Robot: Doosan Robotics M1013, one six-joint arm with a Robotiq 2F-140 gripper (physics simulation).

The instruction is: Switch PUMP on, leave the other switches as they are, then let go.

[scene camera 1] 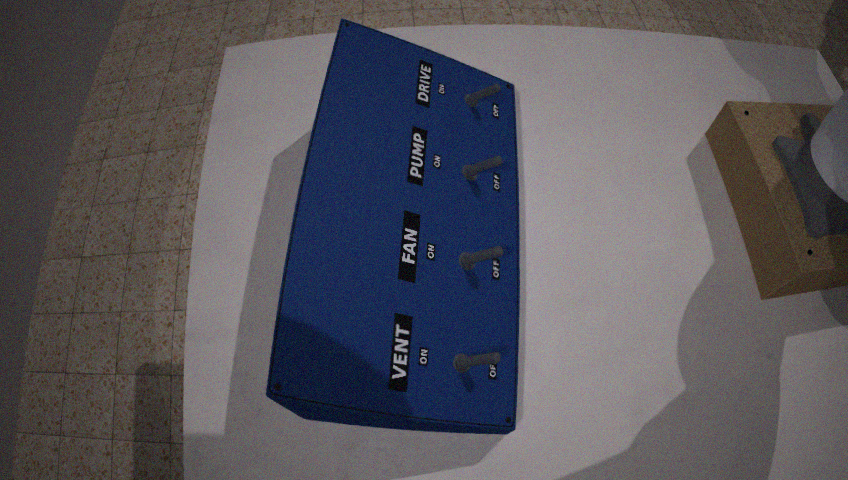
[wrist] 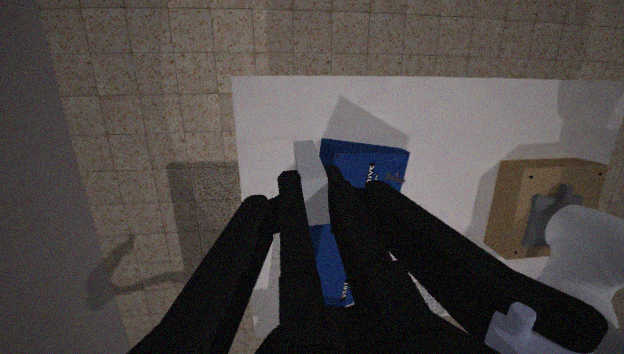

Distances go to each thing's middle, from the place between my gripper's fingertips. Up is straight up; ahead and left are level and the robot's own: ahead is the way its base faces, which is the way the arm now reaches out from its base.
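Blue switch panel (scene camera 1: pixel 378 305): my gripper 0.2 m past it, 0.33 m to the right of it, 0.49 m above it.
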